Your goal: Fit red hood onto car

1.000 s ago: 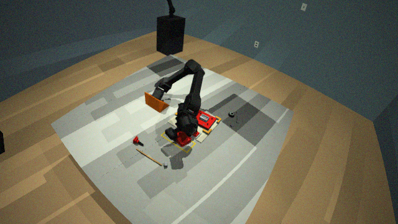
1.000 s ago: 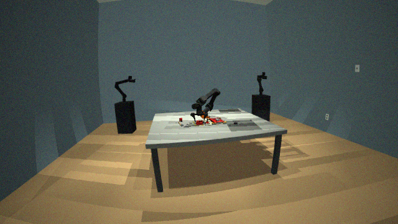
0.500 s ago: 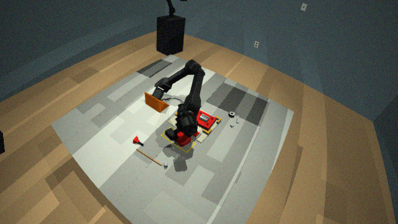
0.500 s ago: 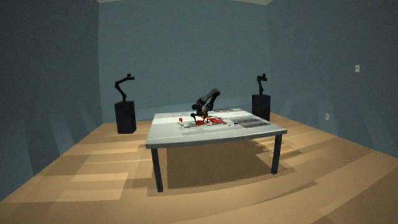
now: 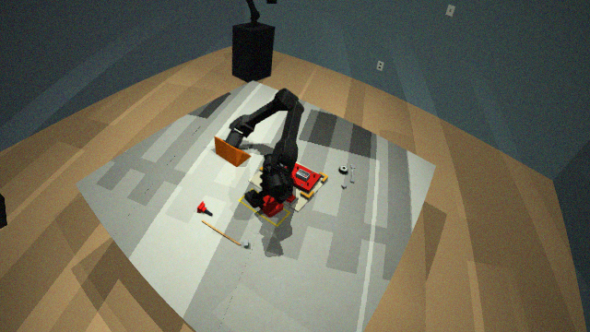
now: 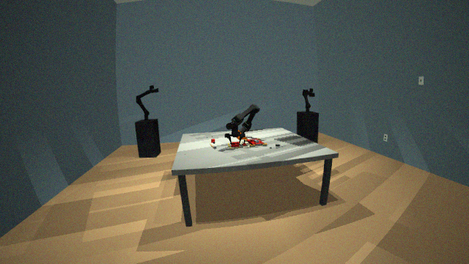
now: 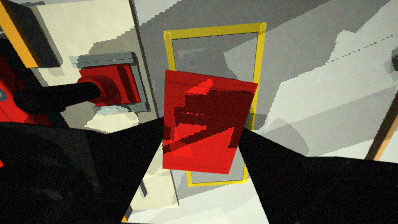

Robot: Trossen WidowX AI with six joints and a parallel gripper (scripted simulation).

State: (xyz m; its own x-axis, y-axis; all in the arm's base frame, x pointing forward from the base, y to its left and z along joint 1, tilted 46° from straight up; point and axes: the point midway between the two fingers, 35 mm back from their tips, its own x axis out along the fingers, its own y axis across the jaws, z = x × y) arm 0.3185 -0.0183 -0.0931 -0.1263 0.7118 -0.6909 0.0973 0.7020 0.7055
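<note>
The grey engine block is 200 mm to the left of my gripper tip and 10 mm above it. Also, from my gripper tip: red hood right at my gripper tip; then wooden-handled hammer 30 mm behind, 220 mm to the right, 10 mm below; then wrench 130 mm ahead, 400 mm to the left, 10 mm below.
</note>
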